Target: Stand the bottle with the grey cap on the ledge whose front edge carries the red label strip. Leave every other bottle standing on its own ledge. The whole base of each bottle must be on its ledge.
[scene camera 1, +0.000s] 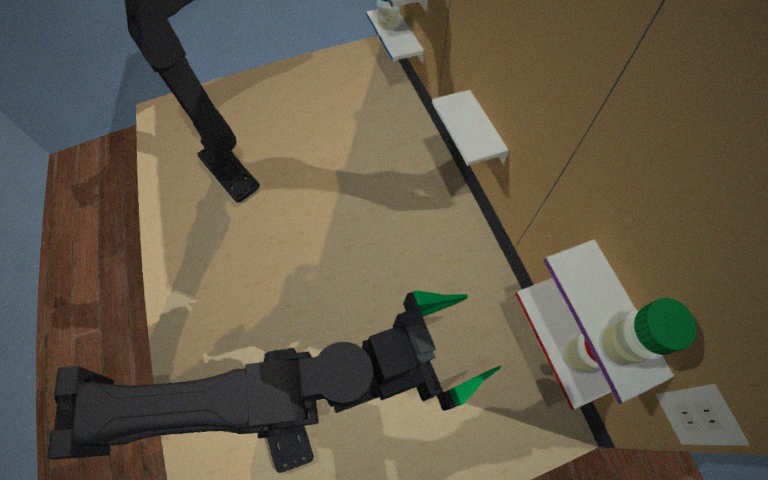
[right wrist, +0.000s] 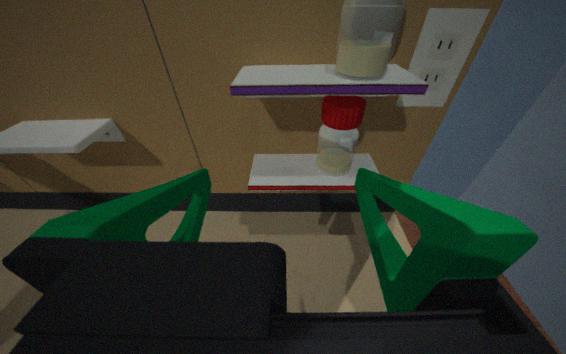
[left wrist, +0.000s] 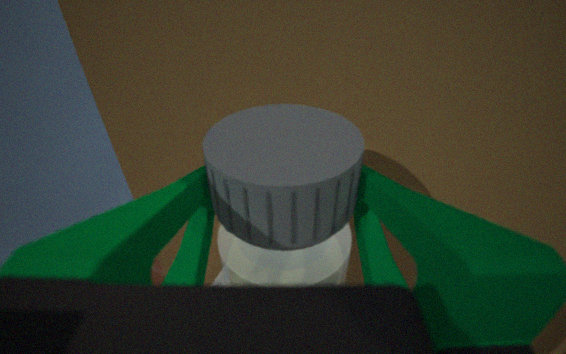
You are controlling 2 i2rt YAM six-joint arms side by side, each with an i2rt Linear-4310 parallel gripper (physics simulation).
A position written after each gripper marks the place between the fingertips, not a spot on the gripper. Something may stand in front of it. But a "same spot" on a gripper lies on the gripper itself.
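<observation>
The left gripper shows in the left wrist view (283,178), and the right gripper is out of frame in the left wrist view. As for scene camera 1, the left gripper is out of frame in scene camera 1, while the right gripper shows in scene camera 1. The right gripper shows in the right wrist view too, but the left gripper is out of frame in the right wrist view. On the right gripper, (scene camera 1: 414,317) and (right wrist: 100,277) are the same spot. And on a purple-strip ledge, (scene camera 1: 592,287) and (right wrist: 288,73) are the same spot.
</observation>
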